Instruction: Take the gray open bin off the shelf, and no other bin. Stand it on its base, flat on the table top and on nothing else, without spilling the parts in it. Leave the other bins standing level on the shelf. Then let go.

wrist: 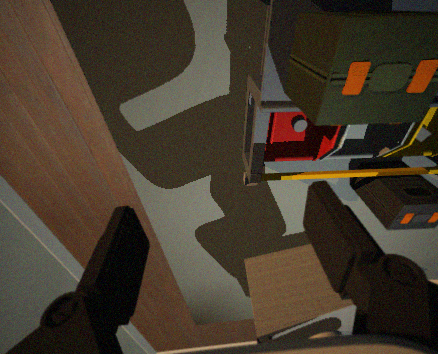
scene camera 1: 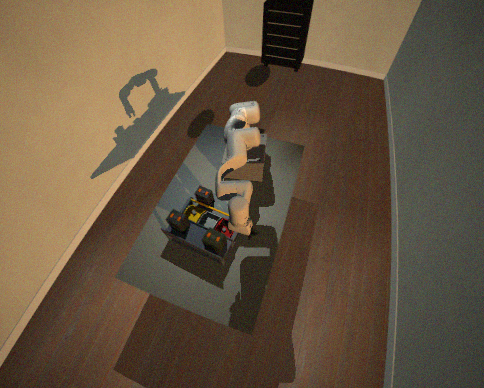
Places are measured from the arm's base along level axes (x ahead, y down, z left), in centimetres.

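Pixels of known places: gripper, fingertip midpoint: (wrist: 222,214) (scene camera 1: 240,233).
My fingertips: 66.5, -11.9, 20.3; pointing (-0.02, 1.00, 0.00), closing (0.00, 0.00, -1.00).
Note:
Behind a point stands the place of what it marks, as x, y, z.
The gray open bin (scene camera 1: 212,220) @[52.8, 17.2, -3.9] (wrist: 356,131) @[53.2, 17.1, -5.7] sits on the shelf (scene camera 1: 196,241) @[71.3, 7.8, -4.5] (wrist: 251,131) @[56.4, 16.4, 14.1] between the red bin (scene camera 1: 223,228) (wrist: 287,131) and the yellow bin (scene camera 1: 194,214) @[53.0, 16.1, -16.1] (wrist: 426,131) @[52.2, 15.6, -17.7]. In the wrist view a green case partly hides it, and its parts are hard to make out. My gripper (wrist: 222,214) @[66.5, -11.9, 20.3] is open with nothing between its fingers. It is beyond the red-bin end of the shelf, apart from the gray bin. In the scene view the arm's wrist hides most of the gripper. The table top (scene camera 1: 150,270) @[93.9, 18.0, -26.1] (wrist: 175,95) @[63.8, 18.0, 26.2] extends around the shelf.
A green case (scene camera 1: 215,242) @[71.2, -1.6, 8.2] (wrist: 375,75) @[69.2, -1.8, 7.3] and another dark case (scene camera 1: 176,220) @[67.6, -4.2, -15.4] stand at the shelf. A third case (scene camera 1: 204,194) @[43.1, 5.1, -11.6] (wrist: 402,200) @[45.2, 6.1, -9.5] is beyond a yellow bar (scene camera 1: 202,205) (wrist: 350,174) @[47.7, 11.5, -3.0]. A brown block (scene camera 1: 250,172) @[15.6, 8.8, 8.9] (wrist: 295,290) @[16.3, 6.5, 5.7] is near the arm's base.

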